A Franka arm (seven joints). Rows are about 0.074 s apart.
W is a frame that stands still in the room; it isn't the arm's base.
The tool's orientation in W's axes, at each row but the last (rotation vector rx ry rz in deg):
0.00, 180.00, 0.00
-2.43, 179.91, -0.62
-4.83, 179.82, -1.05
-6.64, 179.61, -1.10
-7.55, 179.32, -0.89
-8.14, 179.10, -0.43
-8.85, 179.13, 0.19
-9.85, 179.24, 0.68
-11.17, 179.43, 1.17
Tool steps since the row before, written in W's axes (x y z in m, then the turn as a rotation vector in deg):
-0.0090, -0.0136, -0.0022, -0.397, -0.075, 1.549
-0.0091, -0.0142, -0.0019, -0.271, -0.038, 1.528
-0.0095, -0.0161, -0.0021, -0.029, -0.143, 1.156
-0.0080, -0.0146, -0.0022, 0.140, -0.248, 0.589
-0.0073, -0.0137, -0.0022, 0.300, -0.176, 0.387
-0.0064, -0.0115, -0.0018, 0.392, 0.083, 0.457
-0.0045, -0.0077, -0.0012, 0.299, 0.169, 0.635
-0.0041, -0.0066, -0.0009, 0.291, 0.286, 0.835
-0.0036, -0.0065, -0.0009, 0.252, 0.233, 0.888
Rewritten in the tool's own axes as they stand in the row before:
0.0090, -0.0136, 0.0022, 0.397, -0.075, -1.549
0.0095, -0.0139, 0.0020, 0.270, -0.041, -1.528
0.0104, -0.0155, 0.0023, 0.035, -0.155, -1.154
0.0091, -0.0139, 0.0023, -0.124, -0.265, -0.585
0.0084, -0.0130, 0.0023, -0.287, -0.205, -0.382
0.0074, -0.0109, 0.0018, -0.403, 0.045, -0.452
0.0053, -0.0072, 0.0011, -0.321, 0.140, -0.631
0.0048, -0.0061, 0.0008, -0.328, 0.258, -0.830
0.0044, -0.0060, 0.0008, -0.283, 0.211, -0.884

